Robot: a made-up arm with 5 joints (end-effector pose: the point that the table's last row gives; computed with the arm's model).
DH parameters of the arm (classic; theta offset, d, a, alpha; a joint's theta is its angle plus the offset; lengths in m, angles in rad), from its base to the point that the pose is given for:
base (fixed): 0 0.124 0 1.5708
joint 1: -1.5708 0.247 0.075 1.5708
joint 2: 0 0.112 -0.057 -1.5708
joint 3: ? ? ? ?
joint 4: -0.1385 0 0.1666 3.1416
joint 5: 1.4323 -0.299 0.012 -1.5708
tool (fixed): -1.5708 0.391 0 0
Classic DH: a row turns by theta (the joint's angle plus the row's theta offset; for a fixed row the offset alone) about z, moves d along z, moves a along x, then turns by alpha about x.
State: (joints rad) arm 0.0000 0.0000 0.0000 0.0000 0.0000
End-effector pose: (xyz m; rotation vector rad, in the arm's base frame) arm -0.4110 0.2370 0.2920 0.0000 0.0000 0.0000
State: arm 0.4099 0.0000 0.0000 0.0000 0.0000
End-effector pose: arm -0.4439 0.2370 0.1143 0.0000 -0.4099 0.0000
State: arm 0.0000 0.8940 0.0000 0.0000 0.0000
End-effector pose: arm -0.4110 0.2456 -0.1761 -0.8940 0.0000 0.0000
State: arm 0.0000 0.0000 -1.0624 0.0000 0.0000
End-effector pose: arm -0.0951 0.2370 0.4577 0.0000 1.0624 0.0000
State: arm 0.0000 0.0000 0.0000 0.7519 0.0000
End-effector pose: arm -0.4110 0.3819 0.2072 -0.7519 0.0000 0.0000
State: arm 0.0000 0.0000 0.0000 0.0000 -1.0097
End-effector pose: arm -0.4110 0.5624 0.0989 -1.0097 0.0000 0.0000
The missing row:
joint 3: 0 -0.449 0.04 1.5708
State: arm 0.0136 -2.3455 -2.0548 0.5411 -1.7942
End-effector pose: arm -0.3914 -1.0940 0.1348 -0.0037 -1.4408 1.4783
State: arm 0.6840 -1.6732 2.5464 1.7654 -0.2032
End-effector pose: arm -0.1617 -0.3613 0.7083 0.6985 0.3251 -2.2951
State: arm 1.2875 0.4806 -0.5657 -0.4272 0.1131
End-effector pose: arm -0.1521 0.2243 -0.1215 0.2158 -0.7853 -0.1892
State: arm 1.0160 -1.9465 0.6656 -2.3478 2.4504
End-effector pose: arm -0.9122 -0.5567 0.1983 0.7352 -0.8631 -0.3766
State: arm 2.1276 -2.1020 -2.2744 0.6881 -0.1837
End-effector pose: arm -0.3876 -0.7980 0.0328 -1.8480 -0.7225 1.7881
